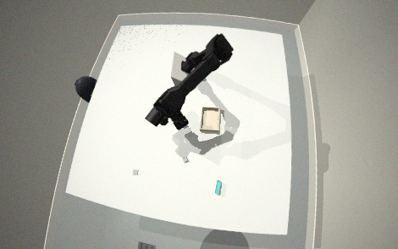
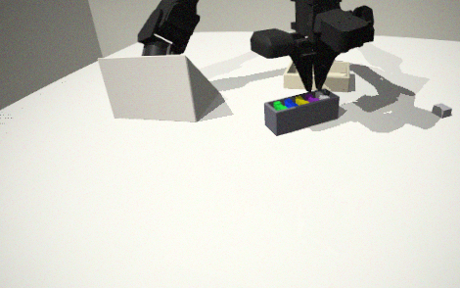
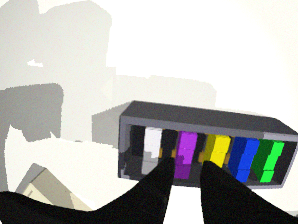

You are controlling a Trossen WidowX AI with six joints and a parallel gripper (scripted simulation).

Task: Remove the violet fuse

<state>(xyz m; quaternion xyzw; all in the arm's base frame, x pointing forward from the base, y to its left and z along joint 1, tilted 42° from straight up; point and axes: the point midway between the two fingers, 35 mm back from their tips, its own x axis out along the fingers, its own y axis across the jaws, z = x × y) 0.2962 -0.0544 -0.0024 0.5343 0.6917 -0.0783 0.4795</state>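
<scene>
Now: the violet fuse 30 mm below my gripper tip. The rest, counted from my gripper tip: small grey cube 230 mm ahead, 50 mm to the left, 50 mm below; then teal block 360 mm ahead, 220 mm to the left, 30 mm below; then beige tray 10 mm ahead, 180 mm to the left, 50 mm below.
</scene>
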